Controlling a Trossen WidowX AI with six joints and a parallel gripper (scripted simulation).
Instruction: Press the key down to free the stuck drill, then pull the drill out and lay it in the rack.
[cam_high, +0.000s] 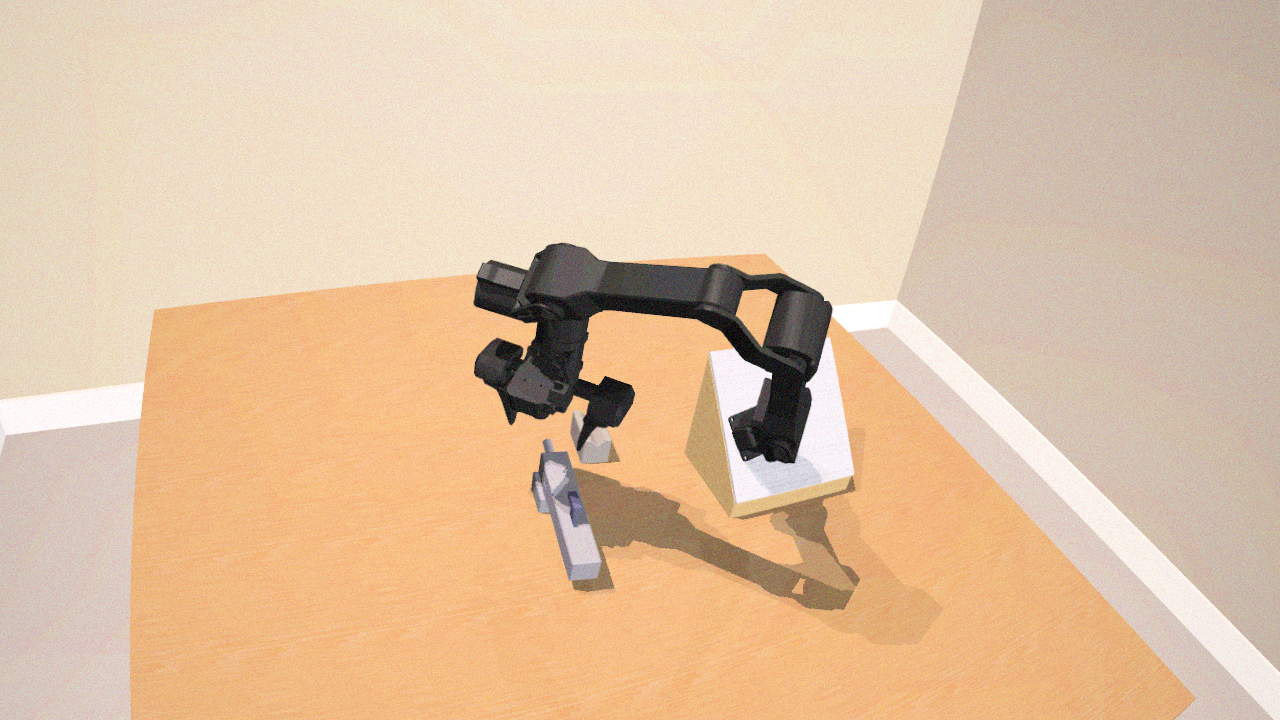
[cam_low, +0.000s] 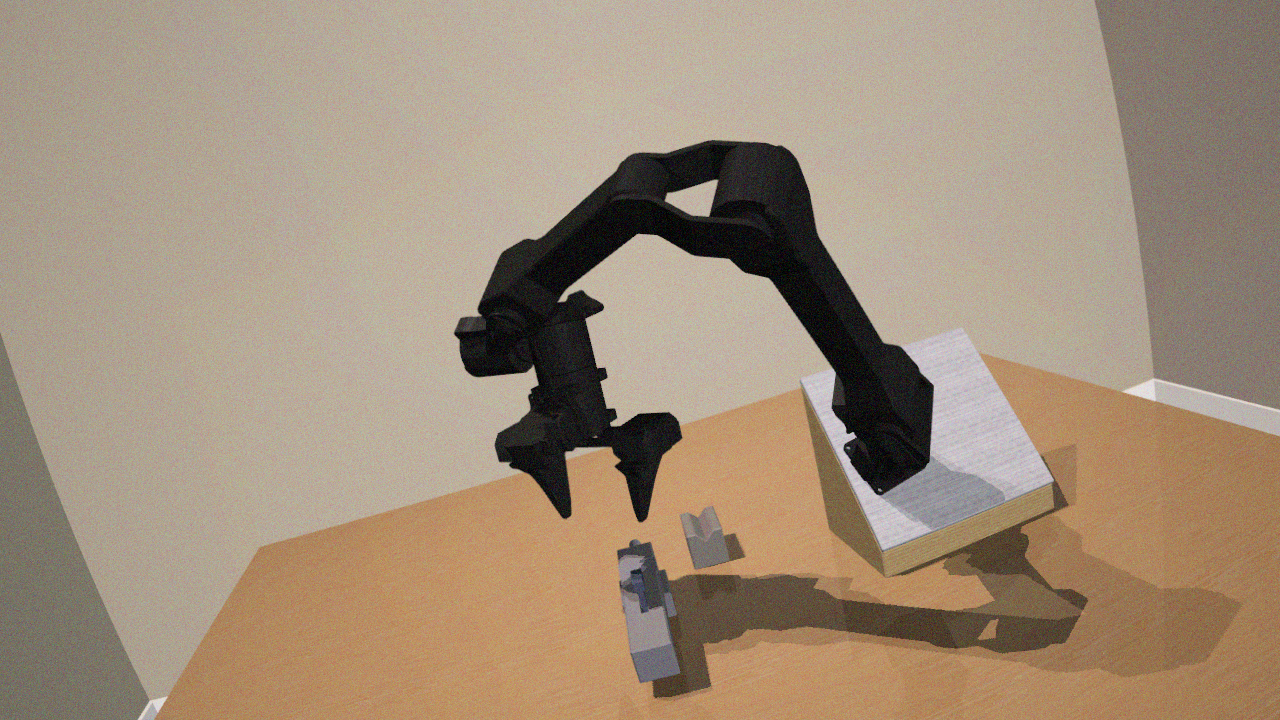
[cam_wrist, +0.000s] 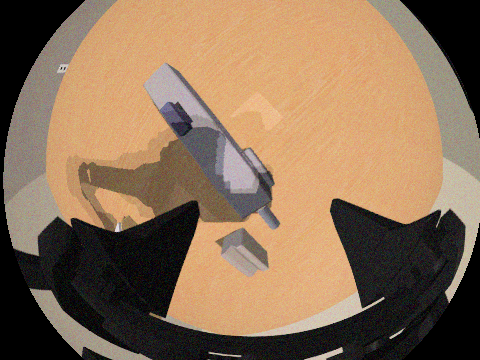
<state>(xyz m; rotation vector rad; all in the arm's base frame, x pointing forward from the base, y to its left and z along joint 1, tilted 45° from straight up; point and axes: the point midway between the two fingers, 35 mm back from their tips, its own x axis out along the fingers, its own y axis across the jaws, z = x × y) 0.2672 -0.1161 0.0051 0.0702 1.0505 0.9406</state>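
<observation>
Right now my gripper tip is 7 cm above the drill, 2 cm past it and 1 cm to the right of it. From my gripper tip the other things lie so: blue key (9 cm to the left, 6 cm below); then grey holder block (8 cm below, 7 cm to the left); then grey rack (12 cm behind, 9 cm below, 7 cm to the right).
</observation>
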